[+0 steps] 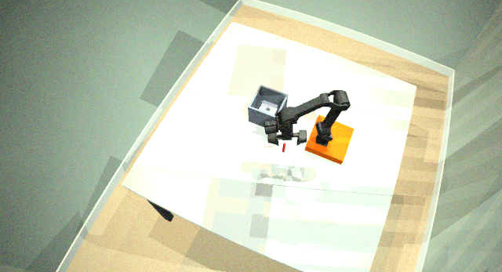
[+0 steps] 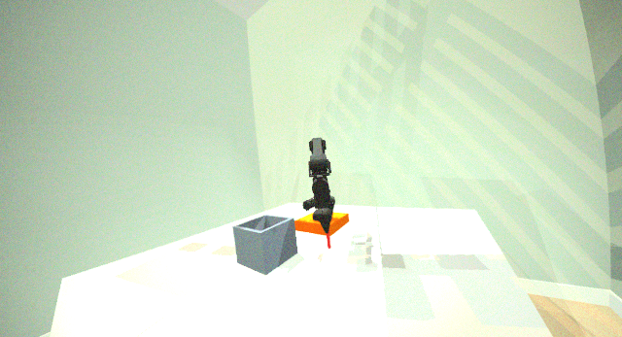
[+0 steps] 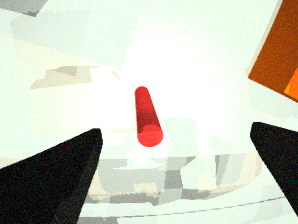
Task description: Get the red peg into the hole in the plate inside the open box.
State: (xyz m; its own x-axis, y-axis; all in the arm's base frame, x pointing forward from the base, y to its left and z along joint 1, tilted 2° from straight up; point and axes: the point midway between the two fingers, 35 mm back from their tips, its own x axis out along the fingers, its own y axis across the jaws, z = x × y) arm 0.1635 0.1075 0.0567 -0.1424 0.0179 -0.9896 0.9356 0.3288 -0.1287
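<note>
Now: gripper tip 30 mm above the red peg and 20 mm short of it. From my gripper tip the other things lie so: plate 170 mm to the right, 170 mm ahead, 30 mm below.
</note>
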